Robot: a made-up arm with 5 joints. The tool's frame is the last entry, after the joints.
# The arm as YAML. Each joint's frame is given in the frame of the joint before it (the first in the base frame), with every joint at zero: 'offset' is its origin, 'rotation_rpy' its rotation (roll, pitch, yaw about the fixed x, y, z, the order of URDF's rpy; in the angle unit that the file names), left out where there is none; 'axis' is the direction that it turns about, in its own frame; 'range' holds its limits. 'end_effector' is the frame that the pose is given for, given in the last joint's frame.
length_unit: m
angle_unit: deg
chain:
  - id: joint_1
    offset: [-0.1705, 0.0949, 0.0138]
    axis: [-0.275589, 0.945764, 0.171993]
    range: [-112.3, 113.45]
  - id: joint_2
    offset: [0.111, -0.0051, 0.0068]
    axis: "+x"
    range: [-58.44, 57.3]
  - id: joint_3
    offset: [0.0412, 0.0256, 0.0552]
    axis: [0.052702, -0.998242, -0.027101]
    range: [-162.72, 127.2]
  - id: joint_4
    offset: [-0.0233, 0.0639, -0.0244]
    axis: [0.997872, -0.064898, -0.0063]
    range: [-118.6, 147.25]
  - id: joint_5
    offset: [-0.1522, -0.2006, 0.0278]
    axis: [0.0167, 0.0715, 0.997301]
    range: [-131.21, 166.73]
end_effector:
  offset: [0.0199, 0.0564, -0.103]
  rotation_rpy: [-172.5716, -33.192, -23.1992]
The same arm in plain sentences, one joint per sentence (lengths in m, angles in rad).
The arm has five revolute joints in a row. What follows holds with every joint at zero, and every direction is one of the base frame's. Joint 1 lies 0.1705 m along -x and 0.0949 m along +y and 0.0138 m along +z from the base frame's origin and rotates about the direction (-0.275589, 0.945764, 0.171993), from -1.96 to 1.9801 rad. Joint 2 lies 0.111 m along +x and 0.0051 m along -y and 0.0068 m along +z from joint 1 and rotates about +x, from -1.02 to 1.0001 rad. Joint 3 lies 0.0412 m along +x and 0.0256 m along +y and 0.0552 m along +z from joint 2 and rotates about the direction (0.052702, -0.998242, -0.027101), from -2.84 to 2.2201 rad. Joint 4 lies 0.0233 m along -x and 0.0639 m along +y and 0.0244 m along -z from joint 3 and rotates about the direction (0.997872, -0.064898, -0.0063), from -2.07 to 2.57 rad. Joint 5 lies 0.1522 m along -x and 0.2006 m along -y and 0.0278 m along +z from joint 4 and rotates about the direction (0.0167, 0.0715, 0.997301), from -2.29 to 2.91 rad. The tool frame, which is the frame that the pose is given for, lies 0.0199 m along +x and 0.0564 m along +y and 0.103 m along -z from joint 5; its axes are the base frame's turned by roll -3.0119, pitch -0.5793 and yaw -0.4049 rad (as in URDF: about the fixed x, then y, then z).
